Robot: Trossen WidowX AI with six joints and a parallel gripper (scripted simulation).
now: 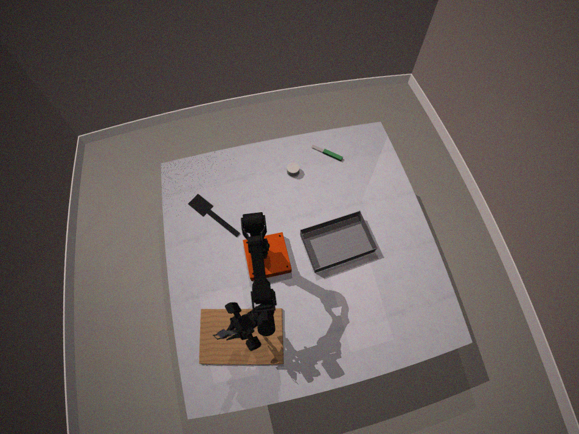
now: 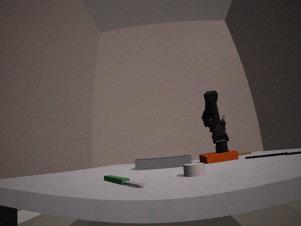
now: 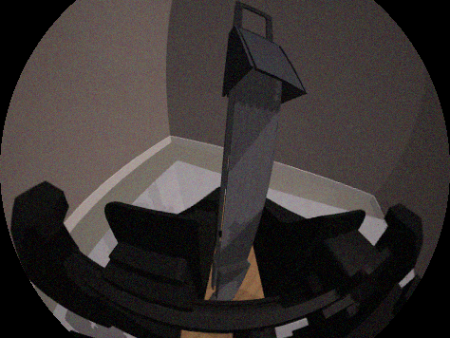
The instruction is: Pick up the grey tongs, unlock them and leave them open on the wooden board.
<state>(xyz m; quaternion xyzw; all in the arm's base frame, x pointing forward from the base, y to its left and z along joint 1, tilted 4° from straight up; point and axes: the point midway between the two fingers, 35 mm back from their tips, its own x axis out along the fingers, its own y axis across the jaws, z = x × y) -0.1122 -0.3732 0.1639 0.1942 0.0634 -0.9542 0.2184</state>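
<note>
My gripper tip is 22 cm above the wooden board, 3 cm short of it and 2 cm to the right of it. Also, from my gripper tip: black spatula: 62 cm to the left, 22 cm below, 9 cm behind; then white cylinder: 82 cm to the left, 34 cm ahead, 21 cm below; then roasting tin: 50 cm ahead, 40 cm to the left, 19 cm below.
</note>
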